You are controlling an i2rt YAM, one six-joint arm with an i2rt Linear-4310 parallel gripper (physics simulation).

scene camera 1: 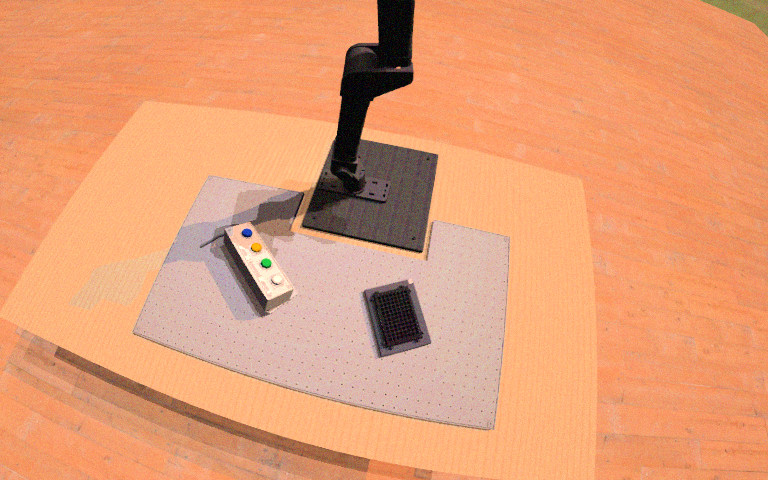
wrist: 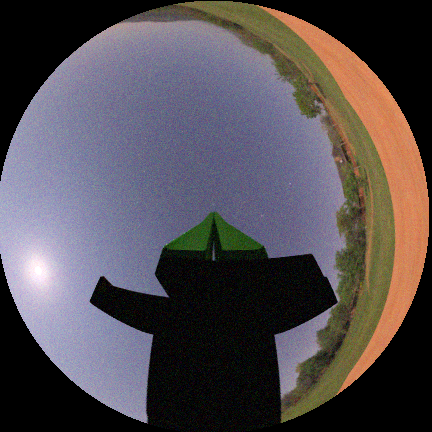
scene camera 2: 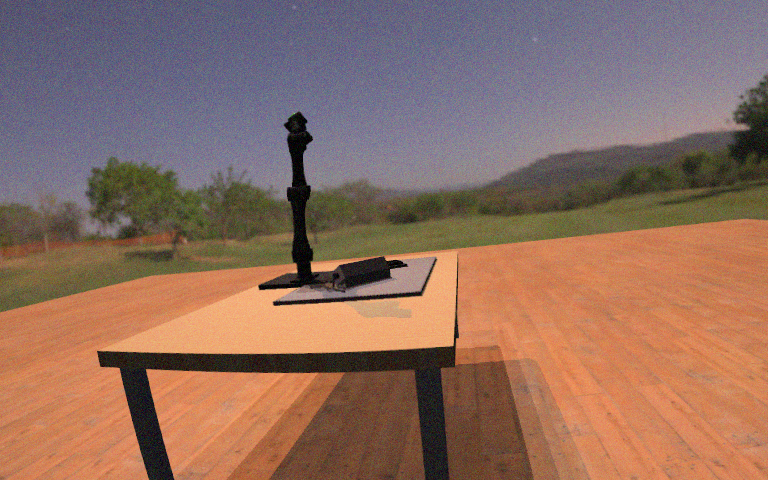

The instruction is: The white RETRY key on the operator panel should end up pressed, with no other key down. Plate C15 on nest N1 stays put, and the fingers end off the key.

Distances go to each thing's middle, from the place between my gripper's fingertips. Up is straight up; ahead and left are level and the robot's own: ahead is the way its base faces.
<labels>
Now: the black keypad-like block [scene camera 1: 397, 316] 400 mm ahead of my hand, 60 mm to the right of it and 780 mm below it.
</labels>
